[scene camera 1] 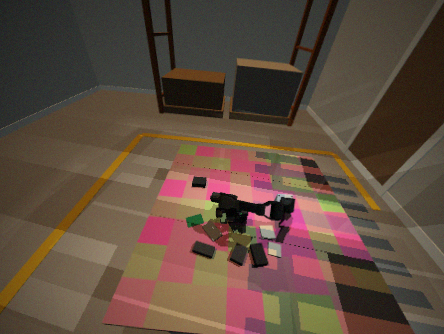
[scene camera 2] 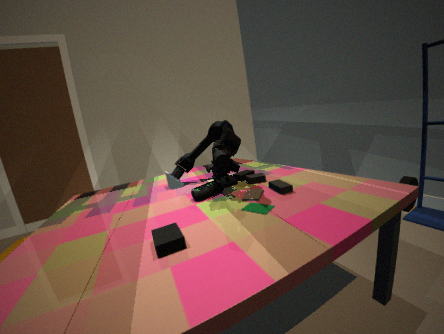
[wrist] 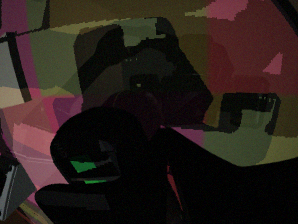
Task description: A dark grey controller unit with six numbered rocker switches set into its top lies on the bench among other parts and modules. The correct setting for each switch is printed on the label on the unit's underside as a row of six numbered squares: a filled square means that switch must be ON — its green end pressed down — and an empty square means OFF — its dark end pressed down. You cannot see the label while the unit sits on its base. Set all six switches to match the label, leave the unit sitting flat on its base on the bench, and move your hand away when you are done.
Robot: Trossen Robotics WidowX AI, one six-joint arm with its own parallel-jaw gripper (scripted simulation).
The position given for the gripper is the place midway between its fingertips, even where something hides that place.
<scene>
In view: the gripper point(wrist: 164, 133) and a black box point(scene camera 2: 168, 239).
The wrist view does not show the black box: it is out of frame.
</scene>
